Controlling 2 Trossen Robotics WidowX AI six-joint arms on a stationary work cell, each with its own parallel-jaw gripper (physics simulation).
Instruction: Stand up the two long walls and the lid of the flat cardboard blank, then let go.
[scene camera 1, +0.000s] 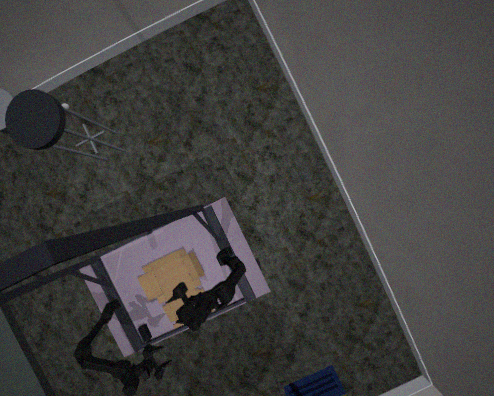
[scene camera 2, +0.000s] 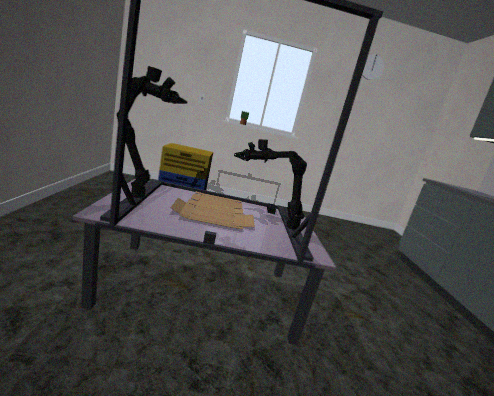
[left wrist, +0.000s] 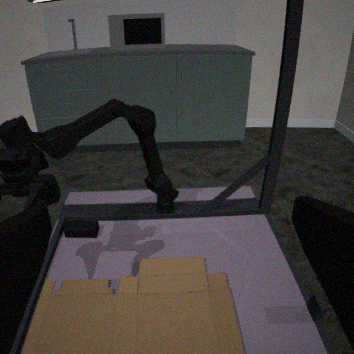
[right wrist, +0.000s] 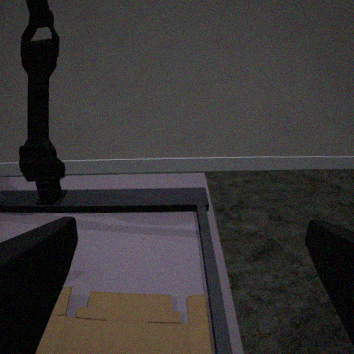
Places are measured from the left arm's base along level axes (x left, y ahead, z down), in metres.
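Pixels of known places: left gripper, fingertip midpoint: (scene camera 1: 171, 312) (scene camera 2: 185, 102) (left wrist: 172, 213); right gripper, fingertip midpoint: (scene camera 1: 167, 353) (scene camera 2: 234, 154) (right wrist: 194, 231); left arm's base at its link origin: (scene camera 1: 227, 251) (scene camera 2: 137, 195) (right wrist: 51, 197); right arm's base at its link origin: (scene camera 1: 115, 304) (scene camera 2: 292, 227) (left wrist: 165, 207).
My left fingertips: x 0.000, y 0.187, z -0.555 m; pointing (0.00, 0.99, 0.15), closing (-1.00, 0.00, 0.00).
Ahead of a thing's pixels: the offset from my left fingertips to its top centre. Level surfaces: height alone.
The cardboard blank (scene camera 1: 172, 272) (scene camera 2: 212, 210) (left wrist: 130, 325) (right wrist: 125, 337) lies spread out on the pale table {dz +0.574 m} (scene camera 1: 260, 280) (scene camera 2: 260, 242), its panels flat or nearly flat. No long wall or lid stands upright. In scene camera 1 the left arm covers part of the blank. My left gripper (scene camera 2: 186, 102) is open and empty, high above the table at the left of scene camera 2. My right gripper (scene camera 2: 236, 155) (right wrist: 194, 231) is open and empty, raised beyond the far table edge in scene camera 2. Neither gripper touches the blank.
A dark frame post (scene camera 2: 345, 115) rises at the table's right side. A small black block {dx +0.286, dy +0.628, dz +0.539 m} (scene camera 1: 144, 331) (scene camera 2: 271, 209) (left wrist: 81, 228) sits near the right arm, and another black block {dx -0.368, dy +0.270, dz +0.517 m} (scene camera 2: 210, 237) sits at the front edge. A yellow and blue crate stack (scene camera 2: 185, 165) stands behind the table.
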